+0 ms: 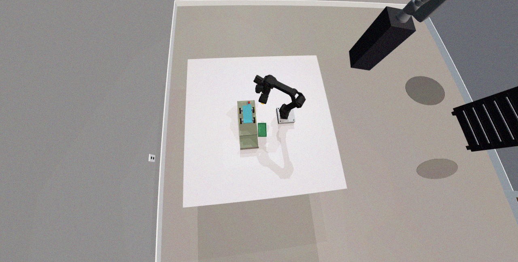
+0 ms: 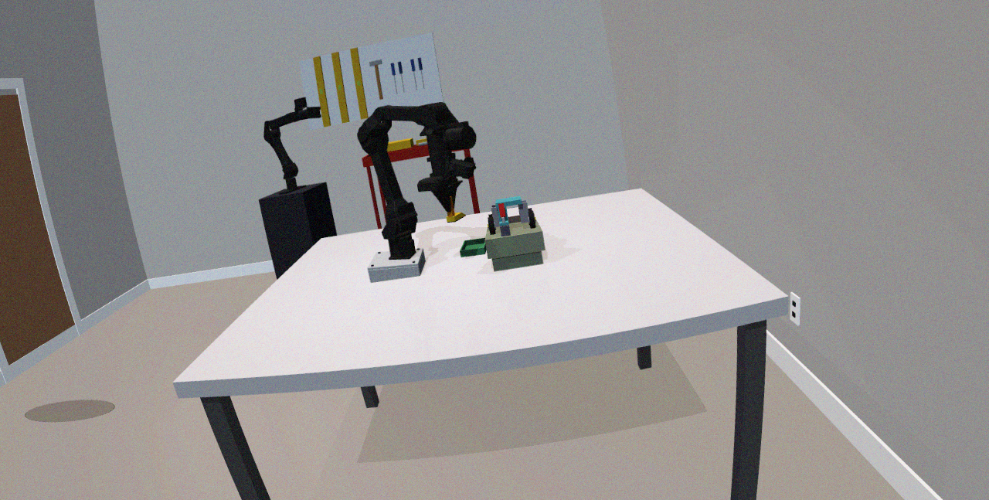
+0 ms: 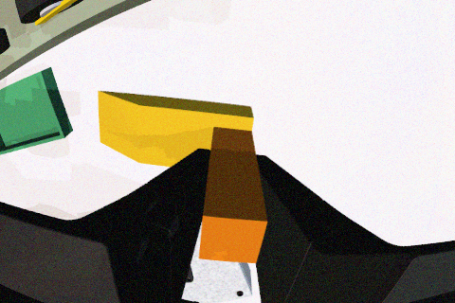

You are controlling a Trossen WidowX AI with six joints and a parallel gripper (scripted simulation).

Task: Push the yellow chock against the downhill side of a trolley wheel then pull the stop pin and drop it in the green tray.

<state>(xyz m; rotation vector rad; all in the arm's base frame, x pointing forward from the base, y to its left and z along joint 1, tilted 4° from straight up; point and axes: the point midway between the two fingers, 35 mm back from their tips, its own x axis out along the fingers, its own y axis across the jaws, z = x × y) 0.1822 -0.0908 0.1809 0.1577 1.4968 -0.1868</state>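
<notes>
Now: the yellow chock 20 mm to the left of my gripper tip and 10 mm below it. From my gripper tip the other things lie so: cyan trolley 150 mm to the left, 120 mm ahead, 60 mm below; olive ramp 160 mm to the left, 130 mm below, 120 mm ahead; red-headed stop pin 120 mm ahead, 50 mm to the left, 50 mm below.
</notes>
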